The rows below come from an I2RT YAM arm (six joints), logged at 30 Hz.
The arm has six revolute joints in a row. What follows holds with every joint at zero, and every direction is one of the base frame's.
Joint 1 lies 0.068 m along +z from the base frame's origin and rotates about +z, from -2.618 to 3.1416 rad.
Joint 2 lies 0.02 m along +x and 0.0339 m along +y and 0.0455 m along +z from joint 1 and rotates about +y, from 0 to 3.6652 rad.
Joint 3 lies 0.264 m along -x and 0.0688 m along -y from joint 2 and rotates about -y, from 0 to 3.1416 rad.
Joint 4 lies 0.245 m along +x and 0.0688 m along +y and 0.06 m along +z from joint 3 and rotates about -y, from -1.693 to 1.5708 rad.
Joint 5 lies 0.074 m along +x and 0.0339 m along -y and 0.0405 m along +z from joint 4 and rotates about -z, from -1.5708 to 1.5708 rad.
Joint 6 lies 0.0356 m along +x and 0.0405 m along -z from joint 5 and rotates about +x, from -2.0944 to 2.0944 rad.
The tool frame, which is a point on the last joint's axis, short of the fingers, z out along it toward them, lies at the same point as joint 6; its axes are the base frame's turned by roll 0, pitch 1.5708 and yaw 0 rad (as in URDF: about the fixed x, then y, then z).
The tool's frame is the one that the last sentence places.
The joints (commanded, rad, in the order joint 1, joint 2, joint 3, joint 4, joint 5, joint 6), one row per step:
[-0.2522 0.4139 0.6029 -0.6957 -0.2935 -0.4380]
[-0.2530 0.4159 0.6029 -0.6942 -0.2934 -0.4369]
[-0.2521 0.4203 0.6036 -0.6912 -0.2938 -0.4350]
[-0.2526 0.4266 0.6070 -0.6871 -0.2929 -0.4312]
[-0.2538 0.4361 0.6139 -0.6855 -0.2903 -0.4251]
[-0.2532 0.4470 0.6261 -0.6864 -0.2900 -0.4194]
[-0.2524 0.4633 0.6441 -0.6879 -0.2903 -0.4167]
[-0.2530 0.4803 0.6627 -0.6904 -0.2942 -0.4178]
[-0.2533 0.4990 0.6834 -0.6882 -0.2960 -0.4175]
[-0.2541 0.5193 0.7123 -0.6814 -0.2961 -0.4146]
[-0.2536 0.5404 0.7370 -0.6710 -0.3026 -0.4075]
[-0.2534 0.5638 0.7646 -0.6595 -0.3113 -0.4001]
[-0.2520 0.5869 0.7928 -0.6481 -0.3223 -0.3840]
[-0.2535 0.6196 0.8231 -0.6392 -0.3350 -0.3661]
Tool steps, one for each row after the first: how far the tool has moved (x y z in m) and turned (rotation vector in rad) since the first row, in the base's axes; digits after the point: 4 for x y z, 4 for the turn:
[0.0004 -0.0002 0.0000 0.0010 0.0006 -0.0014]
[0.0012 -0.0003 0.0001 0.0031 0.0013 -0.0010]
[0.0022 -0.0006 0.0011 0.0057 0.0006 -0.0041]
[0.0034 -0.0012 0.0027 0.0101 0.0022 -0.0104]
[0.0045 -0.0014 0.0056 0.0149 0.0023 -0.0127]
[0.0062 -0.0017 0.0099 0.0174 0.0023 -0.0129]
[0.0079 -0.0021 0.0142 0.0185 0.0026 -0.0096]
[0.0102 -0.0027 0.0194 0.0186 -0.0016 -0.0084]
[0.0126 -0.0034 0.0275 0.0174 -0.0164 -0.0103]
[0.0156 -0.0039 0.0345 0.0232 -0.0301 -0.0071]
[0.0191 -0.0044 0.0423 0.0298 -0.0456 -0.0022]
[0.0225 -0.0048 0.0502 0.0451 -0.0613 0.0023]
[0.0277 -0.0059 0.0575 0.0650 -0.0671 0.0046]

